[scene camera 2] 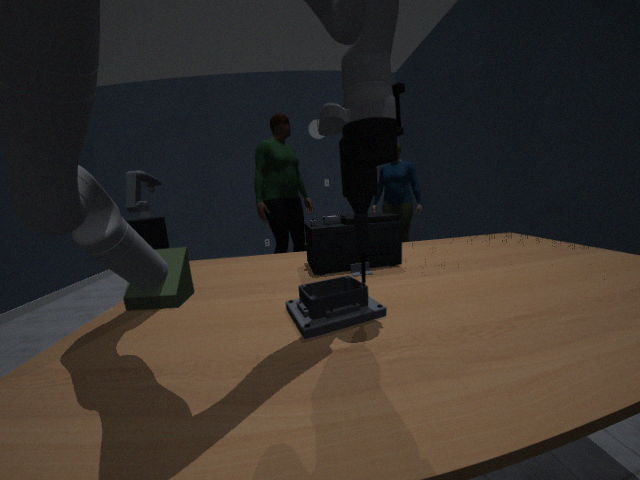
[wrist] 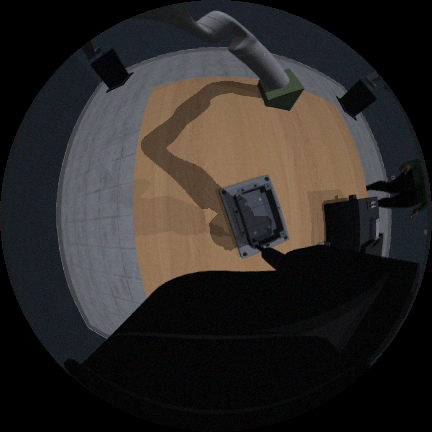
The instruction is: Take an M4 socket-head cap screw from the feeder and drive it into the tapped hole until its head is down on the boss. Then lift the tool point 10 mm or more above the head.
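Observation:
The black powered screwdriver (scene camera 2: 363, 282) (wrist: 257, 245) points down, with its thin tip at a corner of the dark open-topped housing (scene camera 2: 337, 304) (wrist: 276, 211). The tip's end is partly hidden behind the housing's rim in the scene view, and contact with the boss cannot be made out. No screw can be told apart at the tip, and the tapped hole is too small and dark to see. The housing sits on a grey fixture plate (scene camera 2: 338, 324) (wrist: 230, 206). The black feeder (scene camera 2: 330, 249) (wrist: 342, 223) stands behind it on the table.
A small light bracket (scene camera 2: 360, 270) lies in front of the feeder. The arm's base stands on a green block (scene camera 2: 180, 276) (wrist: 289, 98) at the table's left side. Two people stand beyond the table. The arm's shadow falls across the wooden table (scene camera 2: 491, 330) (wrist: 220, 135).

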